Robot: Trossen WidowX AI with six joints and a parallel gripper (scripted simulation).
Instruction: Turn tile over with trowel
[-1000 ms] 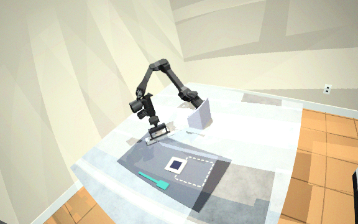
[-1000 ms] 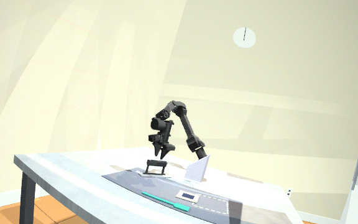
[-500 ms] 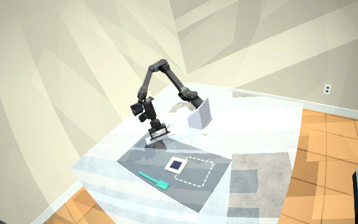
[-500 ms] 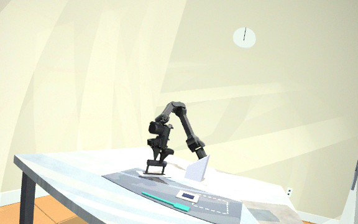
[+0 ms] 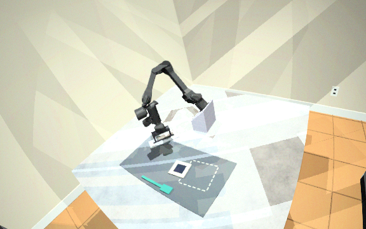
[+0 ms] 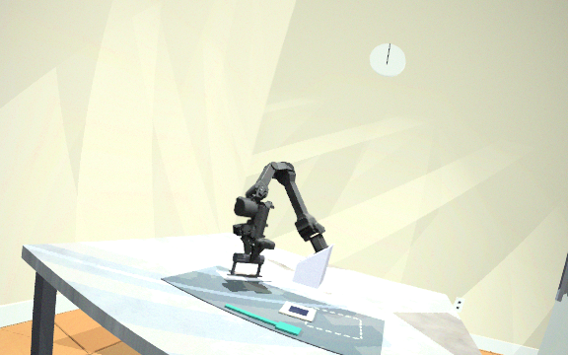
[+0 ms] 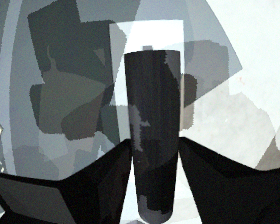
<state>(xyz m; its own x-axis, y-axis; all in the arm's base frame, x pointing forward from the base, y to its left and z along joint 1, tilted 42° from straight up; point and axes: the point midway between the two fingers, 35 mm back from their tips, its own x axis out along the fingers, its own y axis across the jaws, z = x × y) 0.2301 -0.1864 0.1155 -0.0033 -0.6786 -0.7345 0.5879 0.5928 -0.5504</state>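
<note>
Now: gripper tip 17 cm short of the grey mat, 19 cm to the right of it and 8 cm above it. Also, from my gripper tip: white tile: 17 cm ahead, 25 cm to the left, 6 cm below; teal trowel: 31 cm ahead, 20 cm to the left, 6 cm below.
</note>
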